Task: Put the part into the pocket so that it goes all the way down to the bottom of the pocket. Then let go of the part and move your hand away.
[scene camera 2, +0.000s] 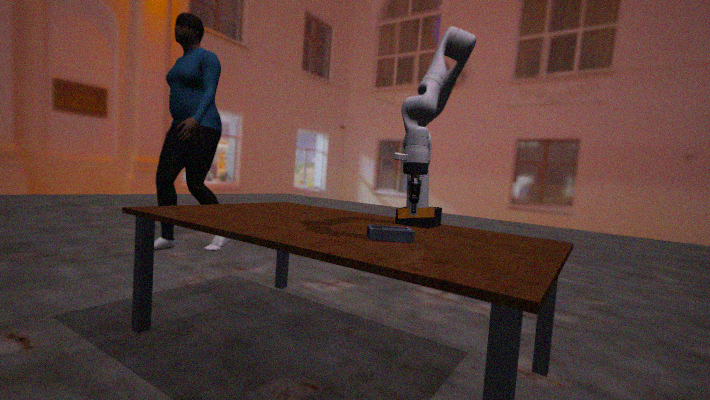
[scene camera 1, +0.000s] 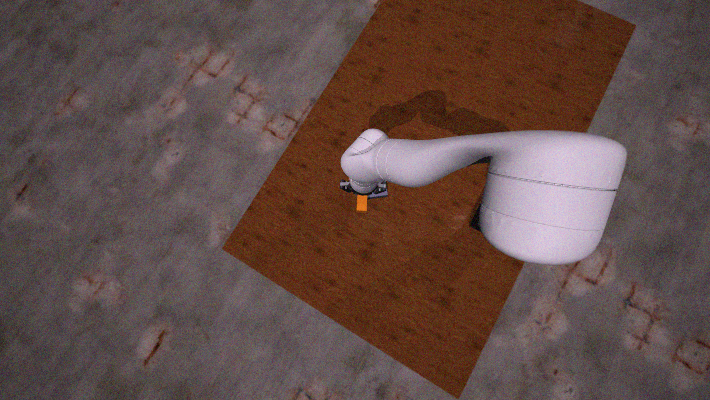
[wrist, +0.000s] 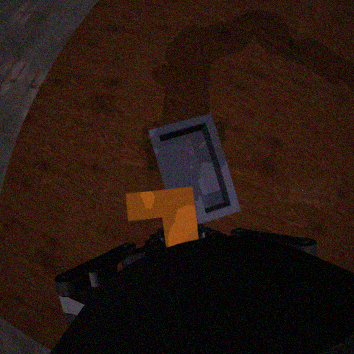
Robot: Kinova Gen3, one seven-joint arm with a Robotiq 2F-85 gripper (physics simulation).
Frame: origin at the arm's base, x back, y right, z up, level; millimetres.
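Seen in the pictures: gripper, between the fingertips: point(scene camera 2: 413, 214) point(wrist: 179, 235).
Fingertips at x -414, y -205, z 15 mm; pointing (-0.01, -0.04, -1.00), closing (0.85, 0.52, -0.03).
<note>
Pixels of each thing's top centre, then the offset from my fingertips to it. Level surfaces: height alone.
- orange part, centre of its top: point(wrist: 164, 257) point(scene camera 1: 357, 193) point(scene camera 2: 416, 205) dx -9, dy -14, dz +30 mm
- grey-blue block with the pocket, centre of its top: point(wrist: 194, 169) point(scene camera 2: 390, 227) point(scene camera 1: 371, 176) dx -9, dy +72, dz -51 mm
- wooden table, height of its surface: dz -87 mm
The orange part point(scene camera 1: 362, 203) point(scene camera 2: 429, 214) point(wrist: 180, 215) has a bar and a leg at a right angle. My gripper point(scene camera 1: 363, 192) point(scene camera 2: 414, 210) point(wrist: 179, 235) is shut on its leg, holding it in the air. The grey-blue block with the pocket point(scene camera 1: 379, 194) point(scene camera 2: 390, 234) point(wrist: 222, 165) lies on the table. In the wrist view the part overlaps the block's lower left corner, its bar reaching past the block's left side; its edges are turned slightly against the block's. The pocket shows dark inner edges along its top, right and bottom. The arm hides much of the block in scene camera 1.
The wooden table point(scene camera 1: 320, 280) point(scene camera 2: 490, 260) point(wrist: 75, 165) carries the block. In scene camera 2 the dark robot base point(scene camera 2: 433, 223) stands behind the held part. A person point(scene camera 2: 195, 90) in a blue top stands beyond the table's far left side. The arm's shadow falls on the table.
</note>
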